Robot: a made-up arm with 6 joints. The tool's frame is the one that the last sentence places.
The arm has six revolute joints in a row. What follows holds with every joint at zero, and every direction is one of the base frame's.
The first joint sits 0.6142 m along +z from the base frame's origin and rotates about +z.
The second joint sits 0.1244 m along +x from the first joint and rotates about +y.
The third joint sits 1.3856 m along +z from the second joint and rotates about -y.
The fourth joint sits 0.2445 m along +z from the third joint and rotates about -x.
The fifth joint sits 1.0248 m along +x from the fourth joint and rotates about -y.
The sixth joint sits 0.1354 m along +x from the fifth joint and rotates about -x.
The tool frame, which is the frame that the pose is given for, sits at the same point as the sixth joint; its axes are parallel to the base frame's.
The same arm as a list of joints. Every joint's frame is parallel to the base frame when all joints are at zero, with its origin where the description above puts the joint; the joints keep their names.
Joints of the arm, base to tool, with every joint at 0 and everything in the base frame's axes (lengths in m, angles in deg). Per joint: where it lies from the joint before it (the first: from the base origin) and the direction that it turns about. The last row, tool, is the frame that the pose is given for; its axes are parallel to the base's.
joint 1: offset 0 0 0.6142 axis +z
joint 2: offset 0.1244 0 0 axis +y
joint 3: offset 0 0 1.3856 axis -y
joint 4: offset 0 0 0.2445 axis -x
joint 5: offset 1.0248 0 0 axis -y
joint 6: offset 0.1354 0 0 axis -x
tool: offset 0 0 0

